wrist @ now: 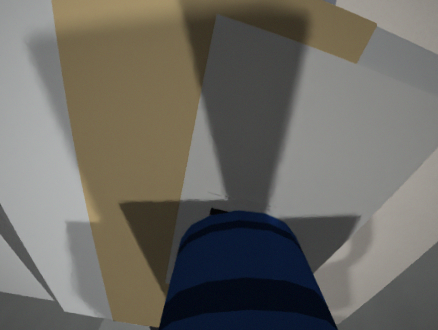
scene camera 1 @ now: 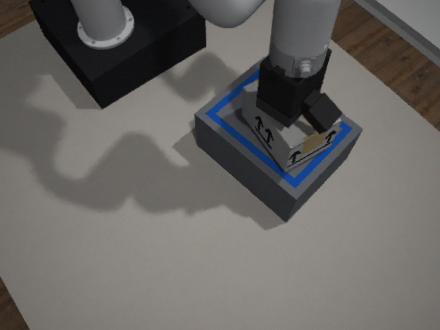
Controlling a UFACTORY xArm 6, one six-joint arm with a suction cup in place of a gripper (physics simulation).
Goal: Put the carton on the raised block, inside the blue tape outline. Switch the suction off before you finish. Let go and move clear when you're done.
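Pixels of known places: hand at its tool point: (wrist: 232, 221); arm's base at its link origin: (scene camera 1: 106, 27).
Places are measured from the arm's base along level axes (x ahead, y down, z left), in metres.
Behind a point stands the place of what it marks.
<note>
The white carton (scene camera 1: 278, 136) {x 0.478, y -0.093, z 0.054 m} (wrist: 350, 125) with black arrows and tan tape is upright over the raised grey block (scene camera 1: 240, 167) {x 0.432, y 0.048, z 0.021 m}, turned slightly relative to it. Its lower edges are at or very near the block's top. The blue tape outline (scene camera 1: 242, 142) {x 0.415, y -0.008, z 0.037 m} shows around it; the carton's front corner is close to the tape's inner edge, and whether it overlaps is hard to tell. My suction gripper (scene camera 1: 283, 95) (wrist: 245, 250) is on the carton's top face, with the blue cup touching it in the wrist view, and holds the carton. The cup is hidden in the scene view.
The black robot base (scene camera 1: 145, 55) {x 0.102, y 0.028, z 0.031 m} stands at the upper left, with the arm reaching across the top of the scene view. The block and base stand on a beige mat (scene camera 1: 125, 265) {x 0.430, y 0.113, z -0.257 m}. Wooden floor (scene camera 1: 380, 75) and a pale surface (scene camera 1: 415, 25) lie at the upper right.
</note>
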